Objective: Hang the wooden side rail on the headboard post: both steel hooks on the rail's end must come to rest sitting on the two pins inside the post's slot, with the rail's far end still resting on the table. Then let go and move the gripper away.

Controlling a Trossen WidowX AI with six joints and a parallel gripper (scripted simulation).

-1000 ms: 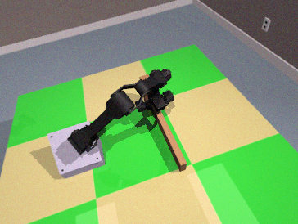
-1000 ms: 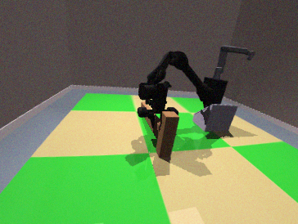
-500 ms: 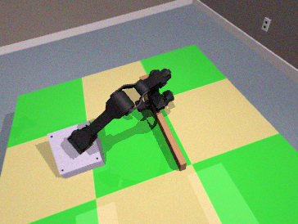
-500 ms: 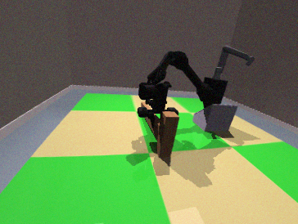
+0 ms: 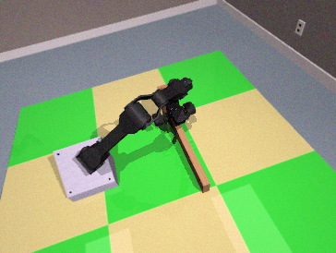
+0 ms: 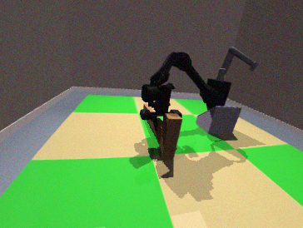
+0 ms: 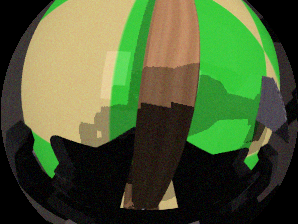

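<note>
Right now my gripper tip is 120 mm to the right of the headboard post and 40 mm below it.
</note>
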